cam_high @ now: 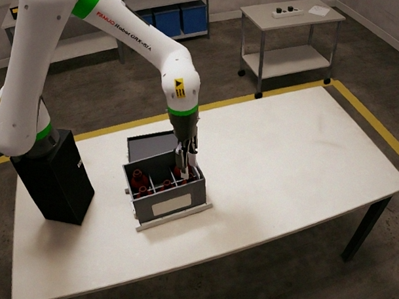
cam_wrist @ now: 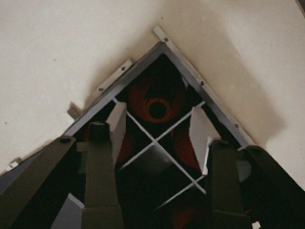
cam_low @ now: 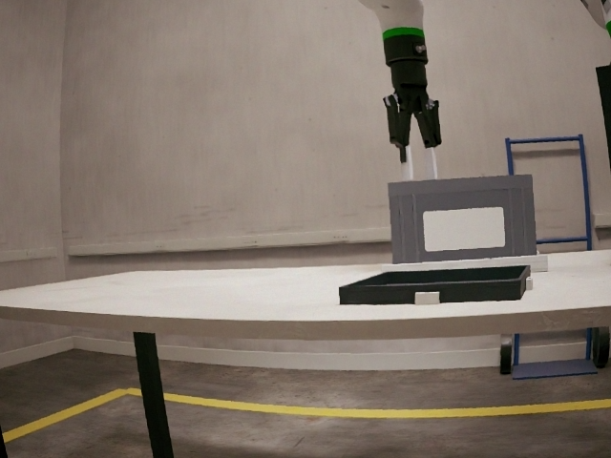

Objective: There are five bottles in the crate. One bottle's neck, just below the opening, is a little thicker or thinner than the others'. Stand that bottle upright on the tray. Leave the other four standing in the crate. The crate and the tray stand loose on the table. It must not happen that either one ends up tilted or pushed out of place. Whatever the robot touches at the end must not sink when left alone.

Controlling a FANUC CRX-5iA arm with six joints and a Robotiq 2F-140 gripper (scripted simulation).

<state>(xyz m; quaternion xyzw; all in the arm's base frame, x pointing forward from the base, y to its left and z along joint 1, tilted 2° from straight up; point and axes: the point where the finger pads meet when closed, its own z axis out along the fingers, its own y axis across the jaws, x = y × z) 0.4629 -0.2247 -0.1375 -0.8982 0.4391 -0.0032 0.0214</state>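
My hand is 130 mm above the crate, 80 mm past it and 60 mm to the right of it. Round my hand: dark tray 340 mm to the left, 200 mm below, 20 mm behind; bottle 170 mm behind, 130 mm below, 110 mm to the left.
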